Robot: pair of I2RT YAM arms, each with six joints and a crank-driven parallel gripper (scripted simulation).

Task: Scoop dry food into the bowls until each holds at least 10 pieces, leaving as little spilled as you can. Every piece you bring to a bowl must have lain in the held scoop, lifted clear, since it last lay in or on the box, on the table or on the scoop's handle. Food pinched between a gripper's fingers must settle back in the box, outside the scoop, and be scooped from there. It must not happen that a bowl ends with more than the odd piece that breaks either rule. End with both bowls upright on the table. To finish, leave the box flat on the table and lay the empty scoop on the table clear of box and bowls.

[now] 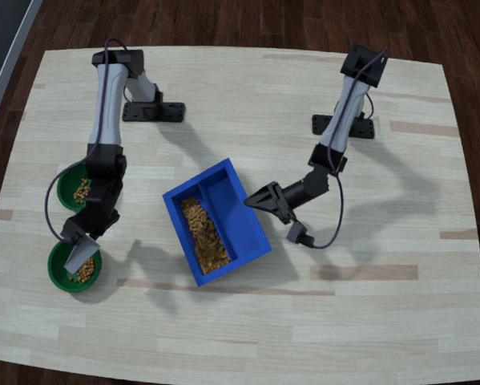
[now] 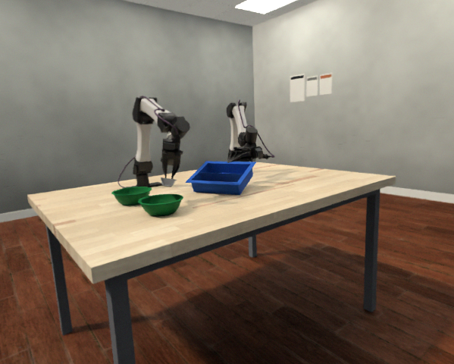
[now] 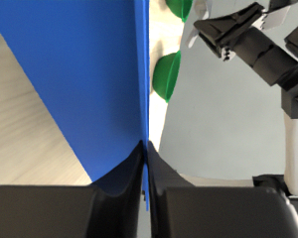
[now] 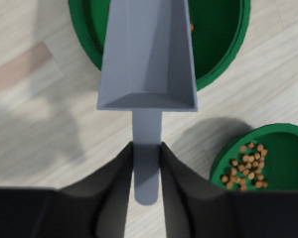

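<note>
Now: the blue box 4 cm ahead of my left hand, 7 cm to the right of it and 5 cm below it. From my left hand the other things lie so: grey scoop (14 cm ahead, 40 cm to the right, 2 cm below).
</note>
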